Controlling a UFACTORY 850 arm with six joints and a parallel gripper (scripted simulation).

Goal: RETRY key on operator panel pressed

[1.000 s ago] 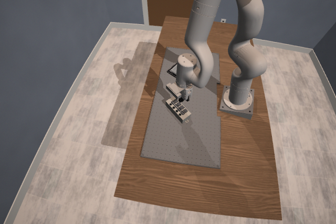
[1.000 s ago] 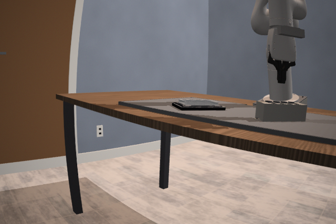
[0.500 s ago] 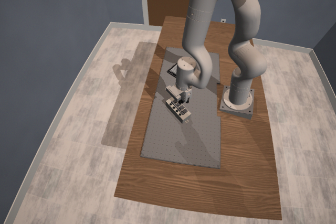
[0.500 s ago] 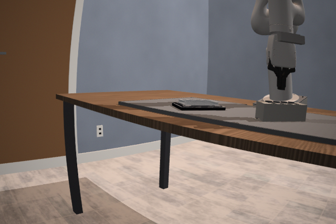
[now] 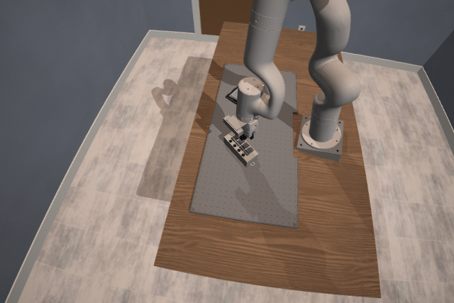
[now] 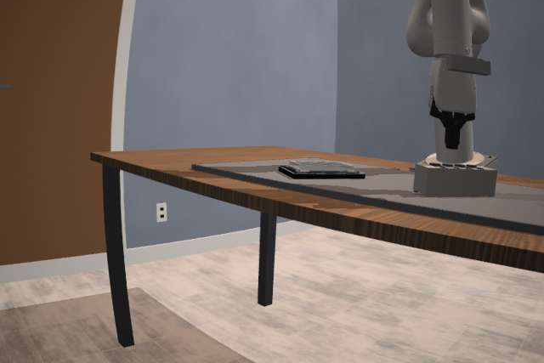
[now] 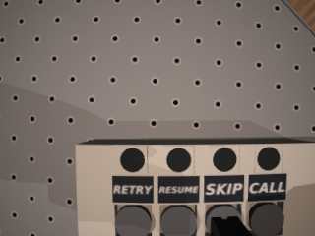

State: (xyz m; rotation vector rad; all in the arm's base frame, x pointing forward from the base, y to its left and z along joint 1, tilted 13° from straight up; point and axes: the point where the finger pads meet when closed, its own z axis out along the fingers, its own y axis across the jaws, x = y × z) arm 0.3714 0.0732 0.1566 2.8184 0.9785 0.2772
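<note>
Right now my hand is 70 mm above the operator panel and 10 mm to the right of it. Also, from my hand: white ribbed block 310 mm to the right, 90 mm below, 20 mm behind.
</note>
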